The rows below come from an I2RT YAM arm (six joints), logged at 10 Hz.
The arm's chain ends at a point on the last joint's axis. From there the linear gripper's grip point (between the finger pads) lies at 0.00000 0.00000 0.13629 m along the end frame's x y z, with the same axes.
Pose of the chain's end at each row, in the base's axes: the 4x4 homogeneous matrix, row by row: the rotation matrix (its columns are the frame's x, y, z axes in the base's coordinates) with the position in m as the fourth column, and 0 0 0 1 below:
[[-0.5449 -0.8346 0.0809 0.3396], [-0.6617 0.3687 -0.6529 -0.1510], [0.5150 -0.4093 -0.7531 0.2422], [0 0 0 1]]
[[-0.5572 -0.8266 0.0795 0.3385], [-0.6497 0.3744 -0.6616 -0.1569], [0.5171 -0.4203 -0.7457 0.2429], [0 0 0 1]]
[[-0.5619 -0.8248 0.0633 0.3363], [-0.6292 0.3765 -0.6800 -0.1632], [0.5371 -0.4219 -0.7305 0.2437], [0 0 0 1]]
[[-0.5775 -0.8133 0.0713 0.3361], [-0.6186 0.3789 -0.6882 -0.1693], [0.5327 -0.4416 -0.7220 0.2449], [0 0 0 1]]
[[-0.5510 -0.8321 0.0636 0.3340], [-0.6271 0.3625 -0.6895 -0.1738], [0.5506 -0.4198 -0.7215 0.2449], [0 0 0 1]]
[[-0.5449 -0.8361 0.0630 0.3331], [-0.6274 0.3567 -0.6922 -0.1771], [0.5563 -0.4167 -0.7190 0.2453], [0 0 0 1]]
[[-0.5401 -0.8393 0.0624 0.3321], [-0.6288 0.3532 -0.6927 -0.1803], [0.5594 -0.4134 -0.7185 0.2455], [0 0 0 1]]
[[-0.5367 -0.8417 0.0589 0.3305], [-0.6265 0.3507 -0.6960 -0.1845], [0.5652 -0.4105 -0.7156 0.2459], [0 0 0 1]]
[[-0.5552 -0.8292 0.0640 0.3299], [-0.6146 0.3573 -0.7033 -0.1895], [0.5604 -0.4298 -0.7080 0.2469], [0 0 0 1]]
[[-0.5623 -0.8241 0.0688 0.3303], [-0.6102 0.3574 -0.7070 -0.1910], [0.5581 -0.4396 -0.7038 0.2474], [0 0 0 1]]
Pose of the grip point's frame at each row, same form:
[[-0.5449 -0.8346 0.0809 0.3506], [-0.6617 0.3687 -0.6529 -0.2400], [0.5150 -0.4093 -0.7531 0.1396], [0 0 0 1]]
[[-0.5572 -0.8266 0.0795 0.3493], [-0.6497 0.3744 -0.6616 -0.2471], [0.5171 -0.4203 -0.7457 0.1413], [0 0 0 1]]
[[-0.5619 -0.8248 0.0633 0.3449], [-0.6292 0.3765 -0.6800 -0.2559], [0.5371 -0.4219 -0.7305 0.1441], [0 0 0 1]]
[[-0.5775 -0.8133 0.0713 0.3458], [-0.6186 0.3789 -0.6882 -0.2631], [0.5327 -0.4416 -0.7220 0.1465], [0 0 0 1]]
[[-0.5510 -0.8321 0.0636 0.3427], [-0.6271 0.3625 -0.6895 -0.2678], [0.5506 -0.4198 -0.7215 0.1466], [0 0 0 1]]
[[-0.5449 -0.8361 0.0630 0.3417], [-0.6274 0.3567 -0.6922 -0.2714], [0.5563 -0.4167 -0.7190 0.1473], [0 0 0 1]]
[[-0.5401 -0.8393 0.0624 0.3406], [-0.6288 0.3532 -0.6927 -0.2747], [0.5594 -0.4134 -0.7185 0.1476], [0 0 0 1]]
[[-0.5367 -0.8417 0.0589 0.3385], [-0.6265 0.3507 -0.6960 -0.2794], [0.5652 -0.4105 -0.7156 0.1484], [0 0 0 1]]
[[-0.5552 -0.8292 0.0640 0.3386], [-0.6146 0.3573 -0.7033 -0.2854], [0.5604 -0.4298 -0.7080 0.1504], [0 0 0 1]]
[[-0.5623 -0.8241 0.0688 0.3397], [-0.6102 0.3574 -0.7070 -0.2874], [0.5581 -0.4396 -0.7038 0.1515], [0 0 0 1]]

